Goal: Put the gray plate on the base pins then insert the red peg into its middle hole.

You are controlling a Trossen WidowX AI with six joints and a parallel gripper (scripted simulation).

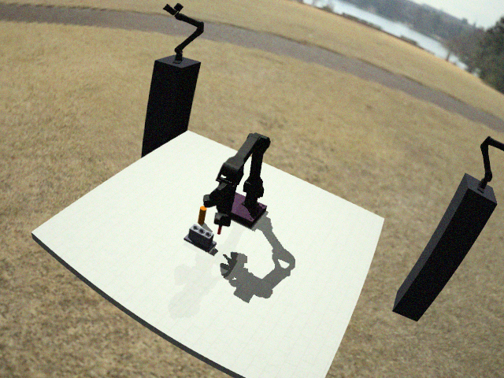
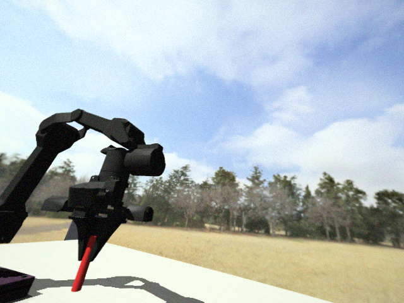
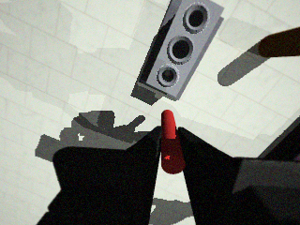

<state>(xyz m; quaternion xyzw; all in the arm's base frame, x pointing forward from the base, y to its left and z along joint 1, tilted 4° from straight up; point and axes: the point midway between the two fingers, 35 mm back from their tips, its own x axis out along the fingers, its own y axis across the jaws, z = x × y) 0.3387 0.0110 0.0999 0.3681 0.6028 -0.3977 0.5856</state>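
Right now my gripper tip is 20 mm short of the gray plate, 70 mm to the left of it and 70 mm above it. Also, from my gripper tip: orange cylinder (90 mm behind, 130 mm to the right, 70 mm below); then red peg (right at my gripper tip); then gray base (20 mm ahead, 70 mm to the right, 100 mm below).
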